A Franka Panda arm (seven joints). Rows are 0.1 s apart.
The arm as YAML. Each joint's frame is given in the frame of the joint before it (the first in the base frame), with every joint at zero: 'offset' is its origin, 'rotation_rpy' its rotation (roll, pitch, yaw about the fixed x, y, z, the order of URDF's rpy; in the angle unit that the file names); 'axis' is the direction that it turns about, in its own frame. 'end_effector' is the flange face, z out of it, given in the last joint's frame.
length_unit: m
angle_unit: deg
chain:
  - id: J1
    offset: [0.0, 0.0, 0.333]
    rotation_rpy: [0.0, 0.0, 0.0]
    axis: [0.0, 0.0, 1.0]
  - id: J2
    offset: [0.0, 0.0, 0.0]
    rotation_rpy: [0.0, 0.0, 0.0]
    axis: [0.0, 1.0, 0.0]
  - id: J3
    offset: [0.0, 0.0, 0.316]
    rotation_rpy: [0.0, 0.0, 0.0]
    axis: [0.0, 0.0, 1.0]
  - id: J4
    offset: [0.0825, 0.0, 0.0]
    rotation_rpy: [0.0, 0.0, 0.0]
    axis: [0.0, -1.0, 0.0]
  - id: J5
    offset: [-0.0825, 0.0, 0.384]
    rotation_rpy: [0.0, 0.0, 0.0]
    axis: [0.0, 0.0, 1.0]
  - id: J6
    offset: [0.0, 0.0, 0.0]
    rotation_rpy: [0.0, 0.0, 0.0]
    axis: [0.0, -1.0, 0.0]
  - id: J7
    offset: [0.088, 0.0, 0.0]
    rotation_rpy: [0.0, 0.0, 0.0]
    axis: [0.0, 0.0, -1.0]
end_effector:
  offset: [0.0, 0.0, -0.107]
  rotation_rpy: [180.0, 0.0, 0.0]
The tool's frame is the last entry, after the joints.
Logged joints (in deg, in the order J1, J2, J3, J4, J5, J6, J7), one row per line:
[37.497 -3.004 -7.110 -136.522 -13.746 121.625 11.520]
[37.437 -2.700 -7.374 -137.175 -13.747 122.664 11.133]
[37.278 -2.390 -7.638 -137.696 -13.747 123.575 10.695]
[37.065 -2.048 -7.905 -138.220 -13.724 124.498 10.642]
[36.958 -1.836 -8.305 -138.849 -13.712 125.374 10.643]
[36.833 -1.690 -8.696 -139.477 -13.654 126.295 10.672]
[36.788 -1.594 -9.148 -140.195 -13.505 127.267 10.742]
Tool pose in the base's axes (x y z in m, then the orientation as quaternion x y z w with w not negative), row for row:
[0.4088 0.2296 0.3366 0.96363 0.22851 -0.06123 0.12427]
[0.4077 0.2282 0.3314 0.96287 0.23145 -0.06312 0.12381]
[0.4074 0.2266 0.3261 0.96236 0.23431 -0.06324 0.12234]
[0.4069 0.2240 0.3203 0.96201 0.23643 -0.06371 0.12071]
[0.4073 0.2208 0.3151 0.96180 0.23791 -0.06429 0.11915]
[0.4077 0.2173 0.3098 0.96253 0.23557 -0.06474 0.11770]
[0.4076 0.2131 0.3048 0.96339 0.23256 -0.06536 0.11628]
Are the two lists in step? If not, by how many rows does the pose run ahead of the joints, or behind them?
The pose runs 2 rows behind the joints: the pose in row i belongs to the joints in row i - 2.
